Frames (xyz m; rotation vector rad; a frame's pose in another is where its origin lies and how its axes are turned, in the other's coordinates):
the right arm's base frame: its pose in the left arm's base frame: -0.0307 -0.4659 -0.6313 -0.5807 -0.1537 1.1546
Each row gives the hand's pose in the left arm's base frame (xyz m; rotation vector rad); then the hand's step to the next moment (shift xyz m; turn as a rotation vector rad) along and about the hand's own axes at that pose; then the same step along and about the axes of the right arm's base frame.
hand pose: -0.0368 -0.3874 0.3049 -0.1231 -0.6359 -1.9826
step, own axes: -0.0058 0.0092 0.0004 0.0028 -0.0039 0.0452
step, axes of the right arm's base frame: 0.0055 -0.0092 -0.0022 0.0067 -0.0030 0.0449
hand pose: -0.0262 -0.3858 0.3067 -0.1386 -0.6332 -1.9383
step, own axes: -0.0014 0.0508 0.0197 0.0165 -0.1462 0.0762
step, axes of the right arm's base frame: 0.0062 -0.0531 0.0109 -0.0021 0.1323 0.0997
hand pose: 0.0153 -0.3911 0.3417 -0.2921 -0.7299 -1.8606
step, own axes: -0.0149 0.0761 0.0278 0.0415 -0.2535 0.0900
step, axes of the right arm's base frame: 0.0305 -0.0760 0.0087 -0.0303 0.2326 0.1381
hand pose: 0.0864 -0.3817 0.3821 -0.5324 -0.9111 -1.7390
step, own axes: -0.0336 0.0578 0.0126 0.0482 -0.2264 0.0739
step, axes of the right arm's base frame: 0.0450 -0.0480 -0.0172 -0.0397 0.2052 0.1240
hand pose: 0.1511 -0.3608 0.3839 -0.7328 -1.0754 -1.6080
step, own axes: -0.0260 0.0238 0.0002 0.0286 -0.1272 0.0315
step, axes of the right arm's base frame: 0.0233 -0.0144 -0.0222 -0.0305 0.1140 0.0638
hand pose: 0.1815 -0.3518 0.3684 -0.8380 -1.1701 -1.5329
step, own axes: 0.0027 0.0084 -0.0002 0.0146 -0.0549 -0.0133
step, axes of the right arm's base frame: 0.0010 -0.0088 0.0005 -0.0354 0.0445 0.0131
